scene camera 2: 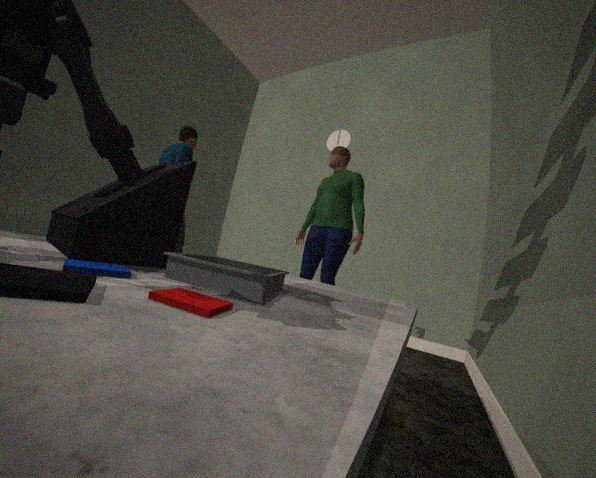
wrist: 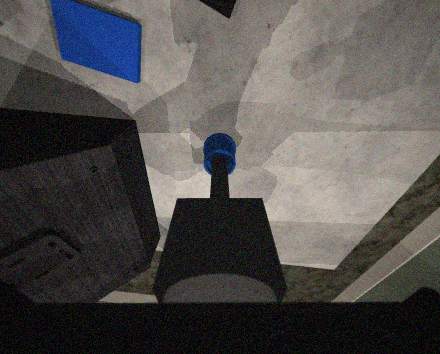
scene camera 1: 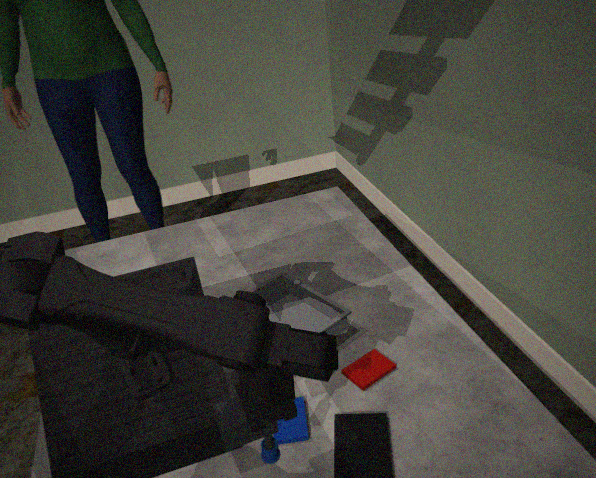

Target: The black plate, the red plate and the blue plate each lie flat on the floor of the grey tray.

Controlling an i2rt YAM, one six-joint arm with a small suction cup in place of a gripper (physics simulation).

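Places are measured from the arm's base along level axes (x ahead, y left, z up), in metres.
Pixels of known places: hand, its tool point: (wrist: 219,148) (scene camera 1: 270,455); arm's base, origin of its link: (scene camera 2: 133,180) (scene camera 1: 132,338).
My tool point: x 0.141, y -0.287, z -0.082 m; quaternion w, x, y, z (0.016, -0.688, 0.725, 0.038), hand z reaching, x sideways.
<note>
Ahead of a thing's pixels: the offset from my tool point to its top centre.
The red plate @[dx +0.279, dy +0.191, dz -0.118 m] (scene camera 1: 369,369) (scene camera 2: 190,301) lies flat on the table beside the grey tray. The blue plate @[dx +0.081, dy +0.152, dz -0.117 m] (scene camera 1: 298,425) (scene camera 2: 97,268) (wrist: 100,41) lies flat on the table near the arm's base, partly hidden by the arm in scene camera 1. The black plate @[dx +0.171, dy +0.032, dz -0.116 m] (scene camera 1: 364,445) (scene camera 2: 45,283) (wrist: 222,6) lies on the table, cut off by the frame edge. The grey tray @[dx +0.173, dy +0.410, dz -0.077 m] (scene camera 1: 326,301) (scene camera 2: 215,274) stands on the table, partly hidden behind the arm in scene camera 1. My gripper, a blue suction cup (scene camera 1: 270,451) (wrist: 219,152), hangs above the table, apart from the blue plate, and holds nothing.
The arm's dark wedge-shaped base (scene camera 2: 130,220) (wrist: 65,200) stands on the table close to the blue plate and the tray. A person in a green top (scene camera 1: 80,40) (scene camera 2: 340,200) and one in a blue top (scene camera 2: 176,154) stand beyond the table.
</note>
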